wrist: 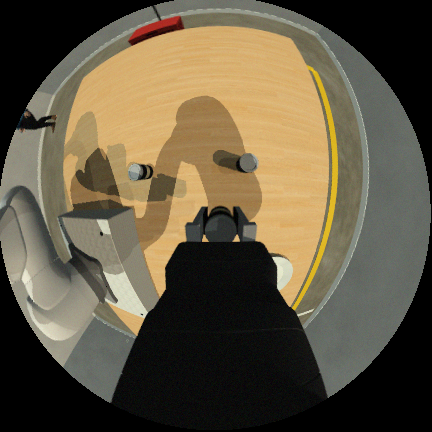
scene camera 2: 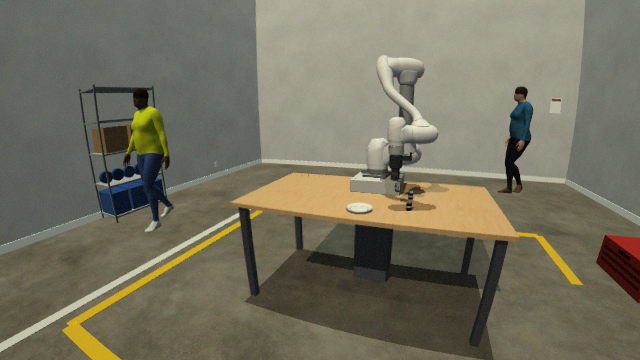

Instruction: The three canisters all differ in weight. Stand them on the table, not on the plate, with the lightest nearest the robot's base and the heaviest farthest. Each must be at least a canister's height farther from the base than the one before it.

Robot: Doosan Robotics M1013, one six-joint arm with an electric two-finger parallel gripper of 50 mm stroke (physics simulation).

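Seen in the pictures: gripper, fingertip midpoint: (wrist: 219,214) (scene camera 2: 398,189); arm's base, link origin: (wrist: 91,273) (scene camera 2: 377,175).
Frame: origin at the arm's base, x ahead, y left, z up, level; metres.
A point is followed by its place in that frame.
Note:
My gripper (scene camera 2: 398,186) {z 0.021, x 0.362, y 0.263 m} (wrist: 219,214) {z 0.021, x 0.362, y 0.263 m} is shut on a dark-topped canister (wrist: 221,231) {z 0.059, x 0.364, y 0.257 m}, which looks upright and above the table (scene camera 2: 300,192) {z -0.082, x 0.405, y -0.413 m} (wrist: 280,100) {z -0.082, x 0.463, y 0.517 m}; its exact height is hard to tell. A black-and-grey canister (scene camera 2: 410,195) {z -0.053, x 0.213, y 0.304 m} (wrist: 136,172) {z -0.032, x 0.204, y 0.301 m} stands on the table nearer the robot's base. Another canister (scene camera 2: 409,205) {z -0.050, x 0.410, y 0.345 m} (wrist: 248,163) {z -0.032, x 0.396, y 0.337 m} with a grey top stands farther from the base. In the wrist view both are ahead of the fingers, one to the left and one slightly right. The white plate (scene camera 2: 359,208) {z -0.077, x 0.514, y 0.080 m} (wrist: 285,272) {z -0.074, x 0.574, y 0.100 m} lies on the table, partly hidden by the gripper body in the wrist view.
The robot's pale base block (scene camera 2: 375,184) {z -0.018, x 0.186, y 0.054 m} (wrist: 87,232) {z 0.005, x 0.069, y 0.165 m} is at the table's back edge. Arm shadows lie across the wood around the canisters. A person in yellow (scene camera 2: 148,131) walks by a shelf rack; a person in blue (scene camera 2: 521,121) is behind at the right. A red cabinet (scene camera 2: 622,262) (wrist: 157,30) stands beyond the table.

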